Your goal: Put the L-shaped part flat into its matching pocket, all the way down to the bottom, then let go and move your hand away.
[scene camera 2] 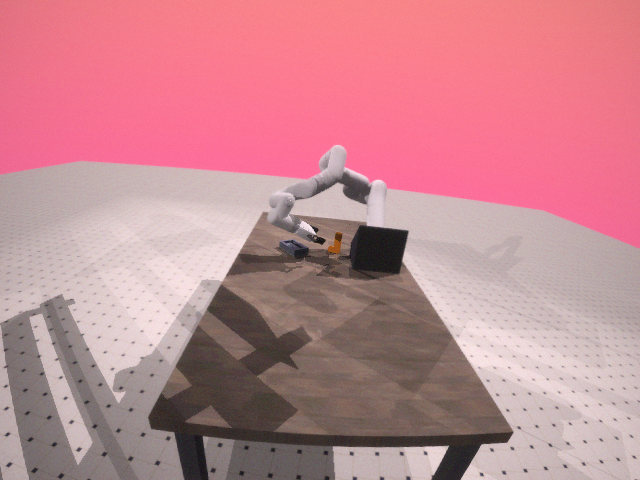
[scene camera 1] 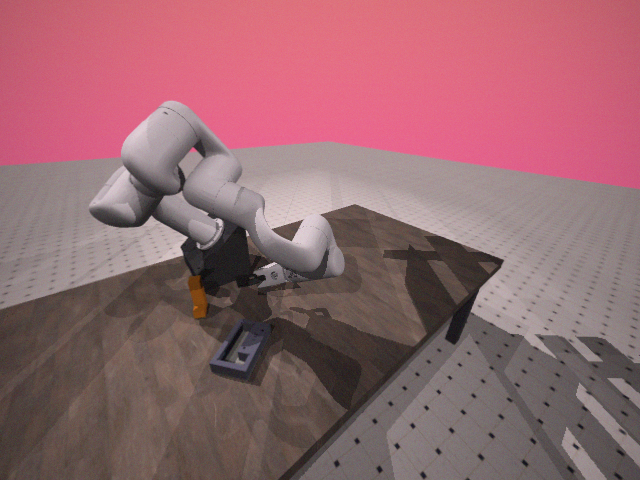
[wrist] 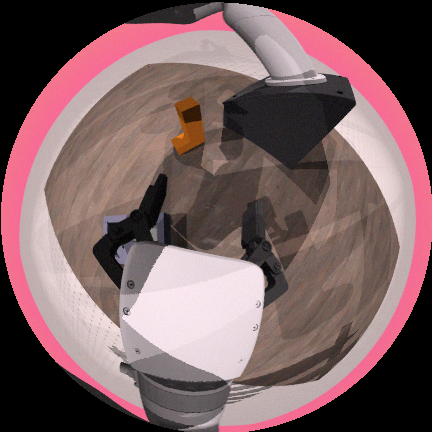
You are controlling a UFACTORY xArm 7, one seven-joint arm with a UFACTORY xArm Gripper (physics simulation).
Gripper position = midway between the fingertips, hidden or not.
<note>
My gripper [scene camera 1: 248, 276] is open and holds nothing. Also in view: an orange L-shaped part [wrist: 188, 110]. I also see a grey pocket block [scene camera 1: 237, 356].
My gripper shows as well in the wrist view [wrist: 208, 195]. The grey pocket block is seen too in the wrist view [wrist: 160, 232].
</note>
